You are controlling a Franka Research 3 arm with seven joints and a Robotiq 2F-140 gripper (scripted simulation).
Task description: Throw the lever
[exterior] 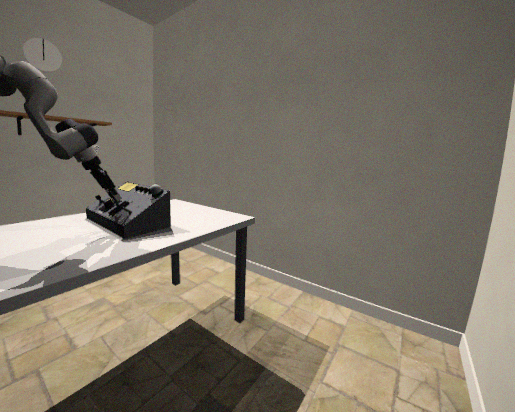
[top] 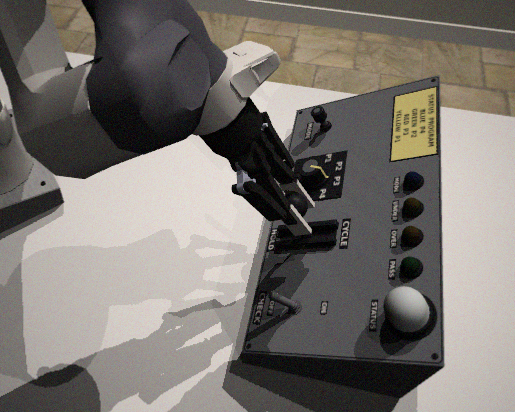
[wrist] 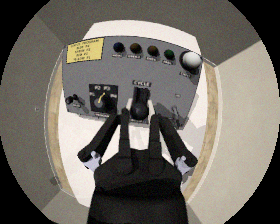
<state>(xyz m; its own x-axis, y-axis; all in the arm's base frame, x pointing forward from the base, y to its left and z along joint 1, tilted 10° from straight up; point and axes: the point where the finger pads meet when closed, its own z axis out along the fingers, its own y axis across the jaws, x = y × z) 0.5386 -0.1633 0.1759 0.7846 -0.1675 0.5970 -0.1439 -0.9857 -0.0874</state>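
Right now the dark grey sloped console is 7 cm ahead of my hand, 5 cm to the left of it and 7 cm below it. Also, from my hand: program dial 4 cm ahead, 11 cm to the left, 6 cm below; then lever 1 cm ahead, 4 cm below; then check switch 1 cm behind, 12 cm to the right, 6 cm below.
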